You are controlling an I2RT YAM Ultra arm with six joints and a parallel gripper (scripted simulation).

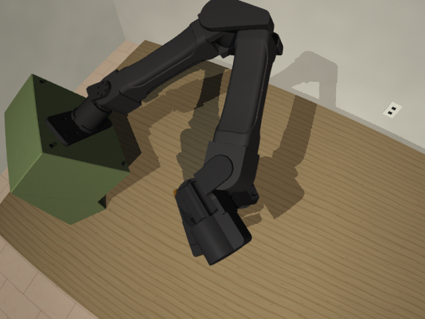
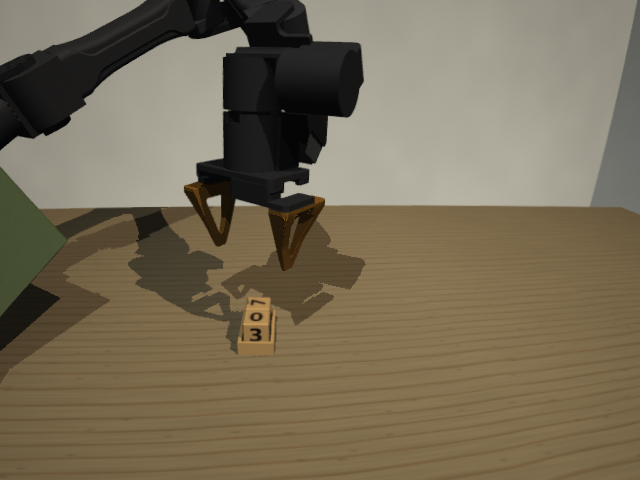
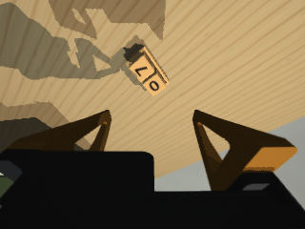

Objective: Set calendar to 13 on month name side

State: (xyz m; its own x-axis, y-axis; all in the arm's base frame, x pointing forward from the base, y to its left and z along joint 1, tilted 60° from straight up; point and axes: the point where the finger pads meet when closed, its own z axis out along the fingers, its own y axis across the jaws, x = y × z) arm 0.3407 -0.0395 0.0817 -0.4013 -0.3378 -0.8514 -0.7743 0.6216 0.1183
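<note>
The wooden cube is 10 cm below my hand. Round my hand: wooden tray (2 cm to the left, 12 cm below).
</note>
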